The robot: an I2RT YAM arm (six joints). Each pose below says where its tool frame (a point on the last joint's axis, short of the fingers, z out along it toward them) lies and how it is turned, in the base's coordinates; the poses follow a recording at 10 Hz.
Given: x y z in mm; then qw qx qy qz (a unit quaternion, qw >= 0).
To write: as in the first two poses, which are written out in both.
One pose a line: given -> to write
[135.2 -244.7 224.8 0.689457 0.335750 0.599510 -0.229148] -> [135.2 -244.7 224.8 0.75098 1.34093 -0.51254]
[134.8 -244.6 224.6 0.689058 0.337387 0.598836 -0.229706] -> [134.8 -244.6 224.6 0.75476 1.33964 -0.51387]
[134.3 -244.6 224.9 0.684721 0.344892 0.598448 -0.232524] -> [134.3 -244.6 224.9 0.77285 1.34104 -0.52105]
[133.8 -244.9 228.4 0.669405 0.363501 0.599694 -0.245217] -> [133.8 -244.9 228.4 0.81947 1.35194 -0.55281]
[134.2 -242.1 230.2 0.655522 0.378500 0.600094 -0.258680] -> [134.2 -242.1 230.2 0.85799 1.36030 -0.58638]
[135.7 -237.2 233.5 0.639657 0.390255 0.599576 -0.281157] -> [135.7 -237.2 233.5 0.89026 1.36777 -0.64138]
